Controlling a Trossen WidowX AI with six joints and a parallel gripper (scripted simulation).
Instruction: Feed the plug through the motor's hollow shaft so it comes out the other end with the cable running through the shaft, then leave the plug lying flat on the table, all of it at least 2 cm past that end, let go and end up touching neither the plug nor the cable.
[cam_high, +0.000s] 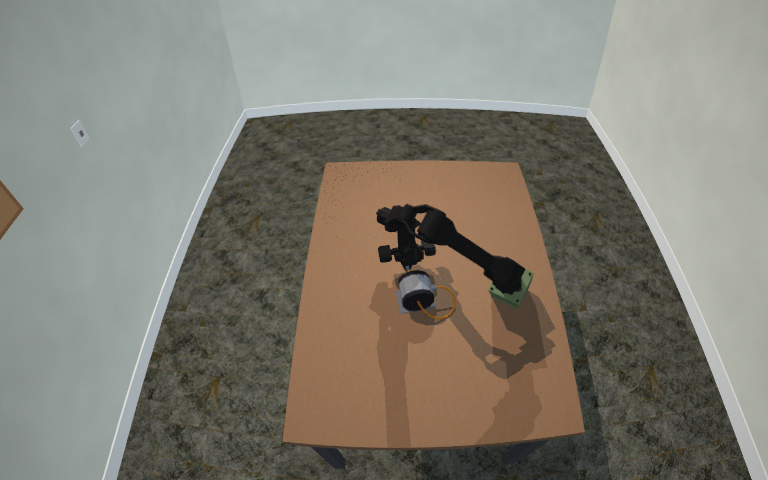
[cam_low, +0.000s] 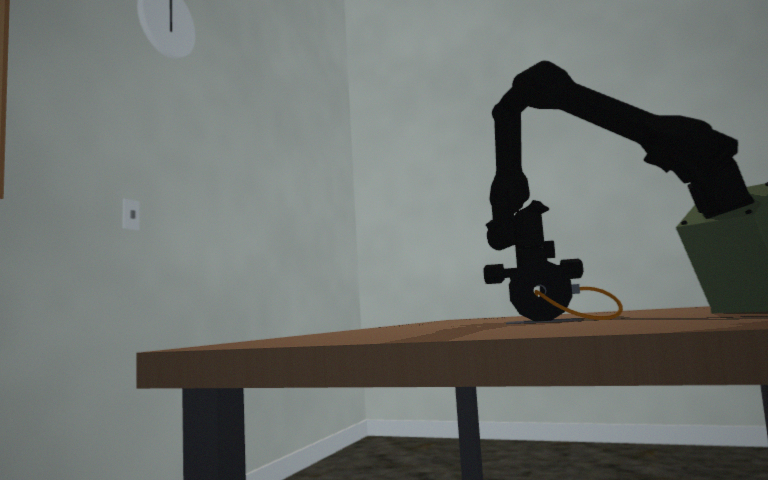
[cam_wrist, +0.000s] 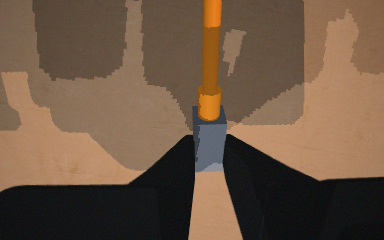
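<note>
My gripper is now 10 cm to the right of the grey stub, 10 cm past it and 1 cm below it. The rest, counted from my hand: orange cable: 3 cm to the left, 2 cm below, 1 cm behind; then plug: 3 cm below, 1 cm to the left.
</note>
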